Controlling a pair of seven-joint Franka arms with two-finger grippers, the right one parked.
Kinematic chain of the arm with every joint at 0, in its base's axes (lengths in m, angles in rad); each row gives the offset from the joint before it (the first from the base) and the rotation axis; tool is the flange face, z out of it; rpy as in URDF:
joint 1: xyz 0 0 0.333 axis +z
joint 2: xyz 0 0 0 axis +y
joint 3: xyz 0 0 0.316 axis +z
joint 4: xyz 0.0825 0 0 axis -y
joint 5: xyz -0.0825 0 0.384 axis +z
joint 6: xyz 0 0 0 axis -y
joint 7: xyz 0.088 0 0 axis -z
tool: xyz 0 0 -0.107 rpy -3.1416 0 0
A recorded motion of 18 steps. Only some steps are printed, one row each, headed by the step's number.
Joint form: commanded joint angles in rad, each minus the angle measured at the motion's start. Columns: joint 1, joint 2, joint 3, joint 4, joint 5, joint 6, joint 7.
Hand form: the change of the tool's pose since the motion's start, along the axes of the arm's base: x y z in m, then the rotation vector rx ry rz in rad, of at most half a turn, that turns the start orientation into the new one. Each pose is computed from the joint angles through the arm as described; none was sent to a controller.
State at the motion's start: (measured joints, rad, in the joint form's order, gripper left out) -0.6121 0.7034 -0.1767 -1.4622 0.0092 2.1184 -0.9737
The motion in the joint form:
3: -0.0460 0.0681 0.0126 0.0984 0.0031 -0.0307 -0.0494
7: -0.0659 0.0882 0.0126 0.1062 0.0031 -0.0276 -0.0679
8: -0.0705 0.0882 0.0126 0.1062 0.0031 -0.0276 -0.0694
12: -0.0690 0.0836 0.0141 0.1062 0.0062 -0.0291 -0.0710
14: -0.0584 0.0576 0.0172 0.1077 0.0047 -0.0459 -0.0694
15: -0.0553 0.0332 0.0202 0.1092 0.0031 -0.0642 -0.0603
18: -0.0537 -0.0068 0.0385 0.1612 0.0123 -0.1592 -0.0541
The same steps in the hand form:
3: -0.0032 -0.0268 -0.0081 0.0077 0.0015 0.0187
7: -0.0129 -0.0373 -0.0189 0.0145 0.0103 0.0184
8: -0.0154 -0.0396 -0.0189 0.0147 0.0103 0.0153
12: -0.0137 -0.0383 -0.0158 0.0155 0.0052 0.0177
14: -0.0065 -0.0318 0.0021 0.0107 -0.0048 0.0282
15: -0.0040 -0.0287 0.0189 0.0073 -0.0128 0.0237
18: 0.0068 -0.0197 0.0630 0.0275 -0.0281 0.0260

